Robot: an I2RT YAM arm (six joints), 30 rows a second.
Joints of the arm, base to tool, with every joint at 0 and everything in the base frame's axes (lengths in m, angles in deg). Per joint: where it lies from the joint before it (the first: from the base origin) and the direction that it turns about. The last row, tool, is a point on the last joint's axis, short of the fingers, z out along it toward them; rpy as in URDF.
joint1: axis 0 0 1 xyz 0 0 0.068
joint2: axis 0 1 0 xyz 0.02 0.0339 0.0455
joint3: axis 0 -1 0 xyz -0.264 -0.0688 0
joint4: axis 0 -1 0 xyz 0.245 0.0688 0.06
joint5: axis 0 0 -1 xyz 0.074 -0.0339 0.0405
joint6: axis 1 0 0 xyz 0.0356 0 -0.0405
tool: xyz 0 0 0 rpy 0 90 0
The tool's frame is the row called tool.
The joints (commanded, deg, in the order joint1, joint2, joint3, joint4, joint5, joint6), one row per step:
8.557, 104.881, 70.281, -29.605, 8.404, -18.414
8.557, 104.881, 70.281, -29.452, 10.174, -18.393
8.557, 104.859, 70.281, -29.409, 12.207, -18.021
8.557, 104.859, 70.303, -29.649, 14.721, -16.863
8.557, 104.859, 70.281, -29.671, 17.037, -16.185
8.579, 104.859, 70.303, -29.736, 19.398, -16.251
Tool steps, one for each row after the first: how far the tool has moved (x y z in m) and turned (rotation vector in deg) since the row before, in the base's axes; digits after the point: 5 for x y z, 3 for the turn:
0.00034, -0.00105, 0.00029, -1.543, -0.390, -0.791
0.00013, -0.00123, 0.00039, -1.629, -0.384, -1.219
-0.00026, -0.00158, 0.00024, -1.742, -0.314, -2.111
-0.00007, -0.00141, 0.00023, -1.761, -0.408, -1.594
-0.00004, -0.00127, 0.00047, -2.140, -0.258, -0.946

